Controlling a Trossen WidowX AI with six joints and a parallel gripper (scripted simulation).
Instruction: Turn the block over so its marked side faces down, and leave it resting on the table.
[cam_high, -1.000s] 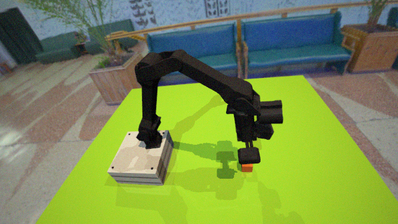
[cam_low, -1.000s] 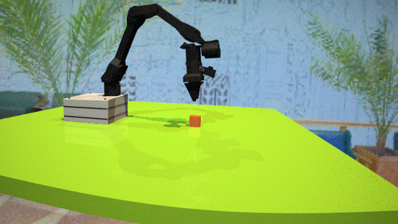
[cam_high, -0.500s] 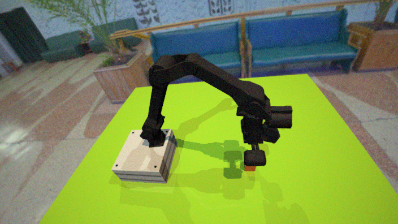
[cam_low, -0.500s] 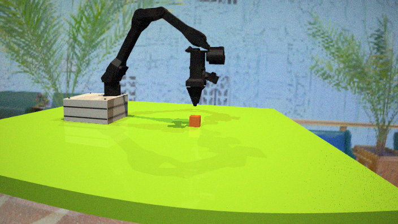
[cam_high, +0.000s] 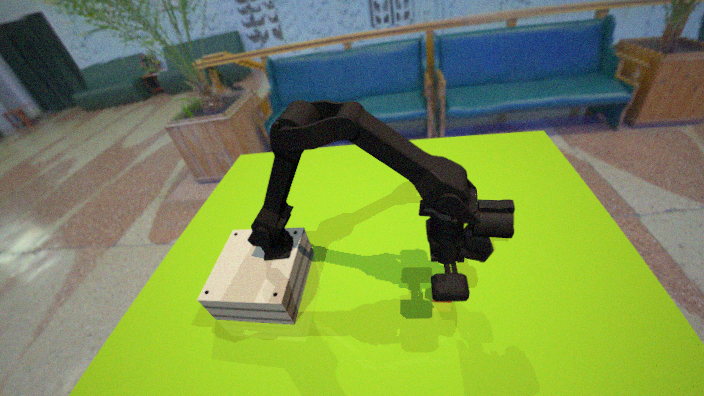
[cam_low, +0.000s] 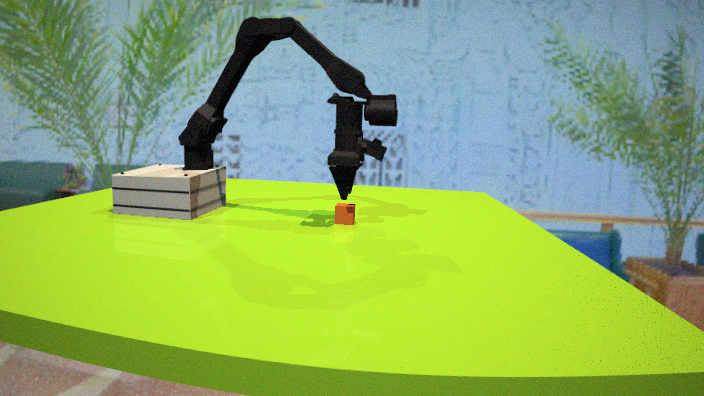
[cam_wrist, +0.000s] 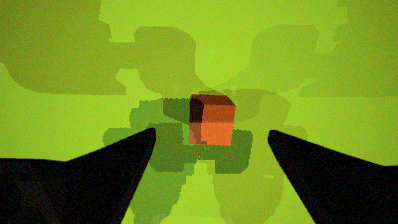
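My gripper tip is 4 cm above the orange block and 1 cm past it.
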